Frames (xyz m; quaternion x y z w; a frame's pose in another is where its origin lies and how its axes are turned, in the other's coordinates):
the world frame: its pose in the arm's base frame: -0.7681 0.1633 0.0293 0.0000 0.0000 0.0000 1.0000
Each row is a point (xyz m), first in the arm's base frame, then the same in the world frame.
Working: the arm's base frame: its pose in the world frame: 0.7681 -0.1633 -0.0293 0.0000 0.0000 0.0000 1.0000

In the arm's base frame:
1: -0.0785 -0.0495 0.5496
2: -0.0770 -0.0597 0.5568
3: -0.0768 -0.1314 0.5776
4: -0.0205 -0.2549 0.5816
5: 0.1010 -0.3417 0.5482
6: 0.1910 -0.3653 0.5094
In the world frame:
1: 0.6896 -0.2128 0.5203
2: 0.6911 -0.2230 0.5275
3: 0.6913 -0.2947 0.5483
4: 0.7476 -0.4182 0.5523
5: 0.8691 -0.5050 0.5189
6: 0.9591 -0.5286 0.4801

